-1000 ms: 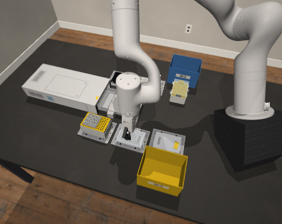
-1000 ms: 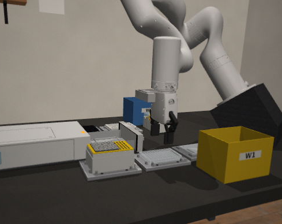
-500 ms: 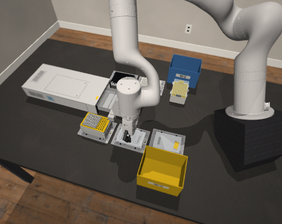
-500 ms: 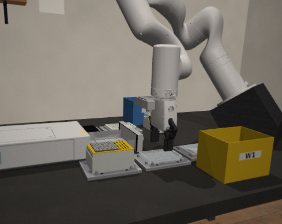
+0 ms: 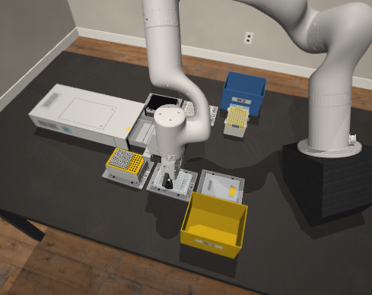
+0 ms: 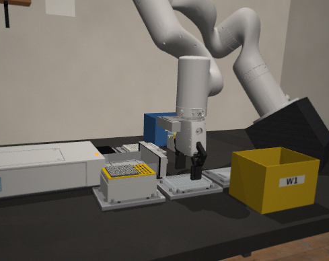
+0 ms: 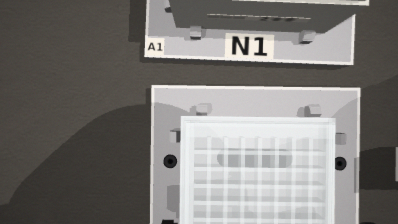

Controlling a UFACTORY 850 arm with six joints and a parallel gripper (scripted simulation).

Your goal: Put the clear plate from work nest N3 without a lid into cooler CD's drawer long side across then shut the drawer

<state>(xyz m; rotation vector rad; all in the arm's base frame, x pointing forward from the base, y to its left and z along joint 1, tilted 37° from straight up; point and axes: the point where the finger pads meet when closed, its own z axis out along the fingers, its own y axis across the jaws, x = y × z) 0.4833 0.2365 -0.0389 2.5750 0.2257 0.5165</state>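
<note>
My gripper is now 3 cm above the clear well plate. Also, from my hand: yellow bin W1: 19 cm behind, 12 cm to the left, 1 cm below; yellow-topped tip rack: 17 cm ahead, 1 cm to the left; clear lid: 17 cm behind, 4 cm to the right, 3 cm below.
</note>
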